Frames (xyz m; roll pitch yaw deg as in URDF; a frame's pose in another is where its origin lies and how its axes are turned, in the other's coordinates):
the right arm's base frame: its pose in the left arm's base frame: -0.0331 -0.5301 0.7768 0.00 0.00 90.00
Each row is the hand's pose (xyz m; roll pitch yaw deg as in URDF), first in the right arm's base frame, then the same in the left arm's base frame.
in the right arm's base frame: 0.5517 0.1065 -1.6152 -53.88 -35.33 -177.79
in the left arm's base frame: -0.1396 0.0216 -0.8384 -53.88 -35.33 -87.79
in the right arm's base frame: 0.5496 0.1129 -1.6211 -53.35 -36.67 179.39
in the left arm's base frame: -0.1460 0.0195 -0.8443 -53.35 -36.67 -90.61
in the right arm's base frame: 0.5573 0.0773 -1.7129 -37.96 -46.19 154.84
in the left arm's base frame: -0.1104 0.0272 -0.9361 -37.96 -46.19 -115.16
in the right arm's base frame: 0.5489 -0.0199 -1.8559 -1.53 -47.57 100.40
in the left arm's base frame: -0.0132 0.0188 -1.0791 -1.53 -47.57 -169.60
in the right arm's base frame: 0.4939 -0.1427 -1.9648 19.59 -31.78 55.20
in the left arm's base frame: 0.1096 -0.0362 -1.1880 19.59 -31.78 145.20
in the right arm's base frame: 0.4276 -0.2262 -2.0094 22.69 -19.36 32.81
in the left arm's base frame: 0.1931 -0.1025 -1.2326 22.69 -19.36 122.81
